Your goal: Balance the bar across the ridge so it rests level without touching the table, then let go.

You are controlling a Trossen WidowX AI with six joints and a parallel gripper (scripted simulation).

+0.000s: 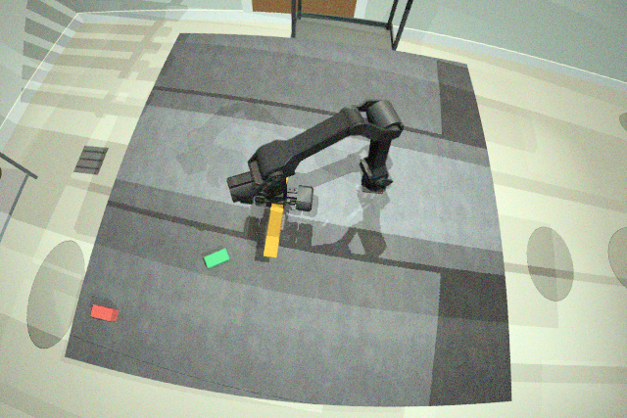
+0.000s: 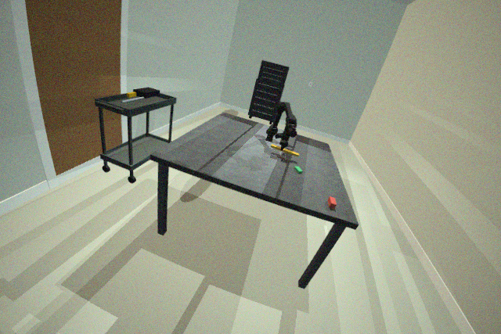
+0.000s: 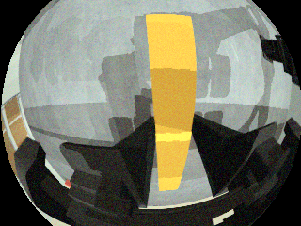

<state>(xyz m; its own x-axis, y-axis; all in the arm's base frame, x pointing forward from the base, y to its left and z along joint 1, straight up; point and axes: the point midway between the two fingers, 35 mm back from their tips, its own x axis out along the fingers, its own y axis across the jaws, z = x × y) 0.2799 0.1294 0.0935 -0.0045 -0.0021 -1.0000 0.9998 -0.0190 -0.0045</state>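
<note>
Right now the bar is 30 mm to the left of my gripper tip. Round my gripper tip: red block: 460 mm ahead, 370 mm to the left, 40 mm below; green block: 160 mm ahead, 160 mm to the left, 50 mm below.
</note>
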